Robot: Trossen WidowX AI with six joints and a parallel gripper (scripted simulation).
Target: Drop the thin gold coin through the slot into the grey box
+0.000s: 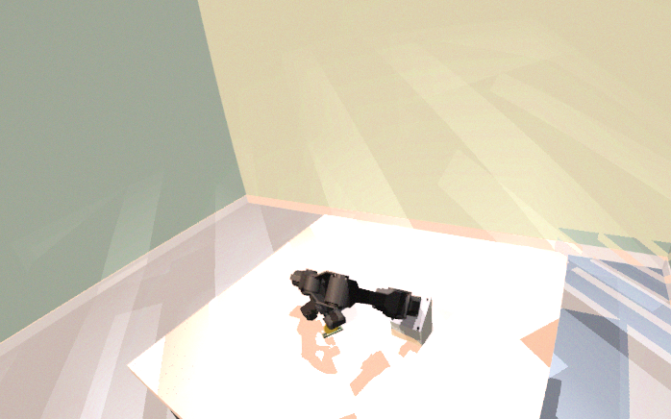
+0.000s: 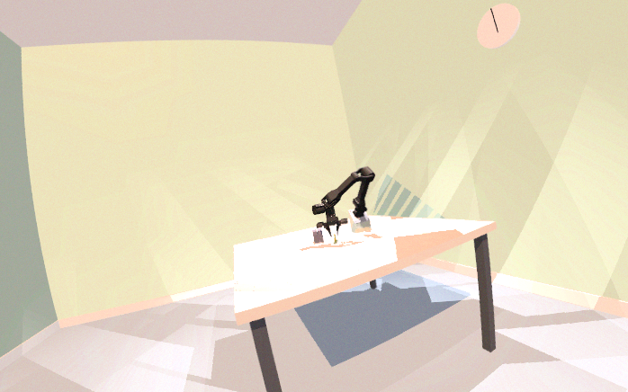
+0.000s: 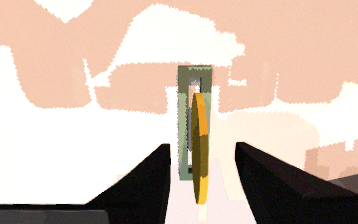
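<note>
The gold coin lies right at my gripper tip.
</note>
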